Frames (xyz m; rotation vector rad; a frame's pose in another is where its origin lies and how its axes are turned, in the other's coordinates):
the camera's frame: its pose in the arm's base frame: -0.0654 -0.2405 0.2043 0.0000 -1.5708 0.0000
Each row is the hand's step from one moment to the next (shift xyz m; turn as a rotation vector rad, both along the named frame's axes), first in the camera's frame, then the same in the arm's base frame.
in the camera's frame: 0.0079 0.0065 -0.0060 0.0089 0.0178 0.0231
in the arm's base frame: 0.0060 0.0065 0.0079 -0.0231 0.0178 0.0089
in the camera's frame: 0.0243 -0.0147 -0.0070 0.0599 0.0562 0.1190
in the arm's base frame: 0.0070 -0.0147 0.0243 -0.1190 0.0562 0.0599
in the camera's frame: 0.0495 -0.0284 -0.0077 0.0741 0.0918 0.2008
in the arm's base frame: 0.0077 -0.0284 0.0495 -0.2008 0.0918 0.0741
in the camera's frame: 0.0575 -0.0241 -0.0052 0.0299 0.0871 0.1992
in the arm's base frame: 0.0052 -0.0241 0.0575 -0.1992 0.0871 0.0299
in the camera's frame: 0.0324 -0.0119 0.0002 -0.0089 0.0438 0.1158
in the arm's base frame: -0.0002 -0.0119 0.0324 -0.1158 0.0438 -0.0089
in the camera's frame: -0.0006 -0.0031 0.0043 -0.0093 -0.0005 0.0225
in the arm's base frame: -0.0043 -0.0031 -0.0006 -0.0225 -0.0005 -0.0093
